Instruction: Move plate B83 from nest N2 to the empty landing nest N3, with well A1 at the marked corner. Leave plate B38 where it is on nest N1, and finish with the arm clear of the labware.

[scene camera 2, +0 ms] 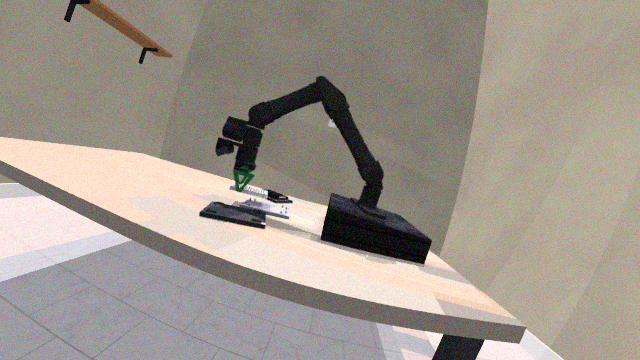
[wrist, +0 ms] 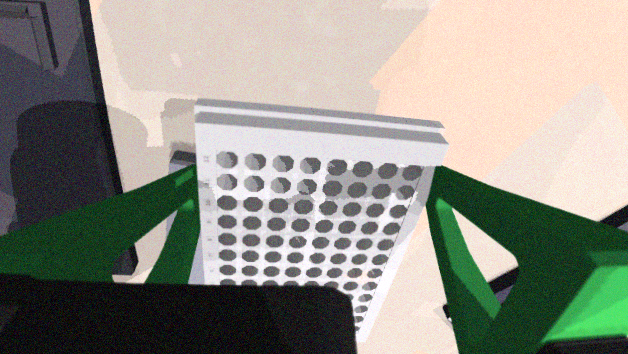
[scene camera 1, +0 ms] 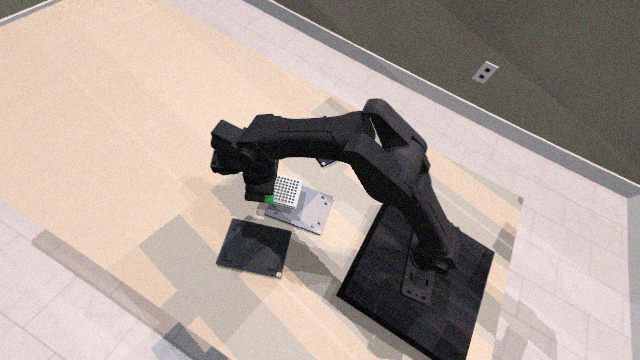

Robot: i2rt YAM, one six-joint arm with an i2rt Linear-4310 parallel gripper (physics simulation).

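The white multi-well plate is between the green fingers of my gripper, which is shut on its two long sides. It hangs roughly level above the table, overlapping the far left part of the silver nest in scene camera 1. The silver nest shows bare pegs. A dark nest beside it bears no plate. Another dark nest is mostly hidden behind the arm or plate. Nest labels and well A1 cannot be read.
The black arm base stands to the right of the nests on the wooden table. The arm arches above the far dark nest. A wall shelf is at the upper left in scene camera 2, far from the arm.
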